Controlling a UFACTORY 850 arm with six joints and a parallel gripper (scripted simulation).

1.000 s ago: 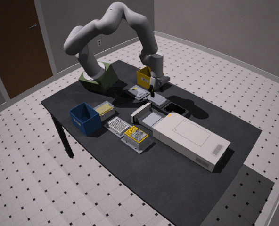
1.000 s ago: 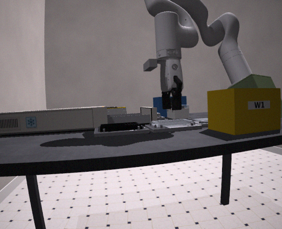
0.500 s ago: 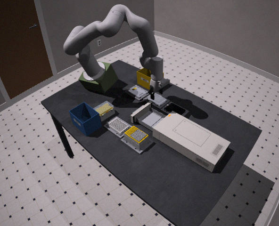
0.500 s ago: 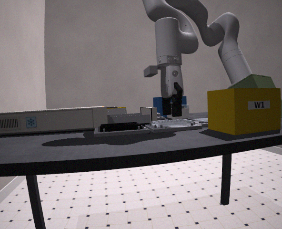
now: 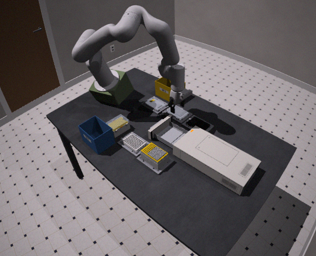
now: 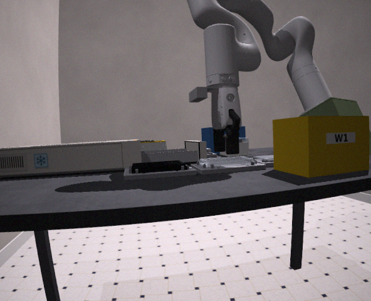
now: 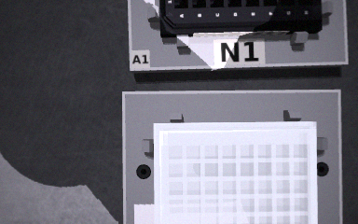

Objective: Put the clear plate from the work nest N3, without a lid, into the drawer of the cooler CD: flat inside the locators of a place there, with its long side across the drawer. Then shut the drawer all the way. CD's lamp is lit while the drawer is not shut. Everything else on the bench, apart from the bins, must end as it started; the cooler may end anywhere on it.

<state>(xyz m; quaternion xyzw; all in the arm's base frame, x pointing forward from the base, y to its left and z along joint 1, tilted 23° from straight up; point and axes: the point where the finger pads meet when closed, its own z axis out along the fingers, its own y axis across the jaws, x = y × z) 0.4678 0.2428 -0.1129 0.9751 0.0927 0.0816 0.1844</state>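
The clear plate lies 30 mm below my hand. Also, from my hand: n3 label 70 mm behind, 10 mm to the right, 40 mm below; then pale flat piece 170 mm behind, 50 mm to the right, 30 mm below; then black plate 170 mm ahead, 20 mm to the left, 30 mm below.
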